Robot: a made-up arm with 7 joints.
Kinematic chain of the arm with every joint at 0, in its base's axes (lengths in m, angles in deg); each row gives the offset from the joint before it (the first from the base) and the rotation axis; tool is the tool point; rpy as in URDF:
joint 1: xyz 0 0 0.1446 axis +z
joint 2: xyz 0 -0.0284 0.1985 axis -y
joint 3: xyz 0 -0.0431 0.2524 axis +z
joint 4: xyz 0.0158 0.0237 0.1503 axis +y
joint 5: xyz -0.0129 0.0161 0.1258 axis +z
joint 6: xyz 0 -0.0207 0.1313 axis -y
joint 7: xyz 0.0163 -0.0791 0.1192 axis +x
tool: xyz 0 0 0 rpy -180 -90 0
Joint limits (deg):
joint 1: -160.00..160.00
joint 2: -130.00..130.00
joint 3: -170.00..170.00
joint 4: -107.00..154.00
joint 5: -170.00..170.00
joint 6: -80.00..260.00
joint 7: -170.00..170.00
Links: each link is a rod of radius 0.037 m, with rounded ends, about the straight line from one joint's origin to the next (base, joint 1, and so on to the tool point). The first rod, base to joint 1, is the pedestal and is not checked.
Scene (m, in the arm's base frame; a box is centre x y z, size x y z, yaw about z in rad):
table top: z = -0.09
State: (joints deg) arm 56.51 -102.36 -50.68 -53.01 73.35 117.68 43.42
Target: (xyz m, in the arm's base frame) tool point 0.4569 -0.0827 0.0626
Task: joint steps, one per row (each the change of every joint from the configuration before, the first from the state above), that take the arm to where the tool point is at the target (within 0.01 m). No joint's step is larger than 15 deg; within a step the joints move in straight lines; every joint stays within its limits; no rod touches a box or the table.
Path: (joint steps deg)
1: -12.63 -5.53 -1.22 -1.14 -0.42 8.35 0.00
2: -12.62 -5.53 -1.21 -1.14 -0.42 8.35 0.00
3: -12.63 -5.52 -1.22 -1.15 -0.42 8.35 0.00
4: -12.62 -5.53 -1.21 -1.14 -0.41 8.35 0.00
5: -12.63 -5.53 -1.22 -1.14 -0.42 8.34 0.00

